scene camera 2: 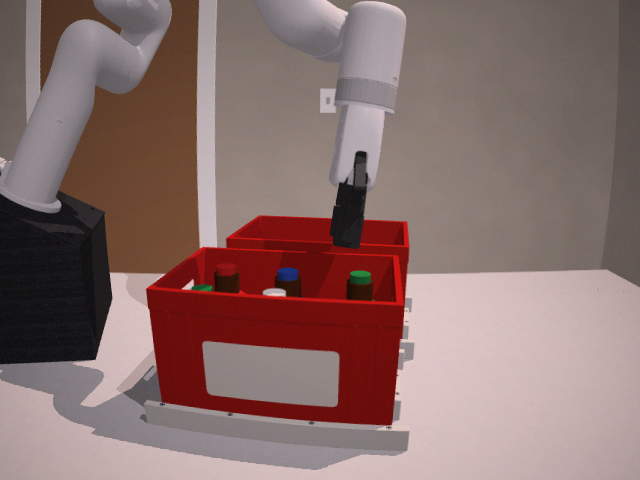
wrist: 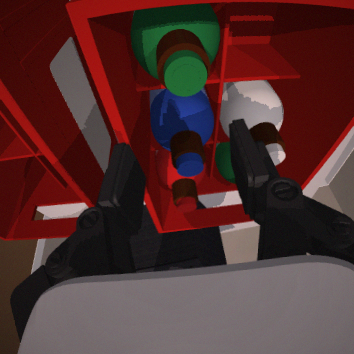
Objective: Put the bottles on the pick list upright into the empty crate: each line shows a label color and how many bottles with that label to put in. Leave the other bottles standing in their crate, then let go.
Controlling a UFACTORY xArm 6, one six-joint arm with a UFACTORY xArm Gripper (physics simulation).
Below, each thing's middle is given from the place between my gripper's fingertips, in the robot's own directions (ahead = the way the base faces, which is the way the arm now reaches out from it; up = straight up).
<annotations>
My gripper is now 7 cm past the blue-capped bottle (wrist: 181,124) and 12 cm above it. Also, from my hand: white bottle (wrist: 255,101) (8 cm behind, 8 cm to the right, 12 cm below); then red-capped bottle (scene camera 2: 226,279) (15 cm behind, 2 cm to the left, 12 cm below).
</annotations>
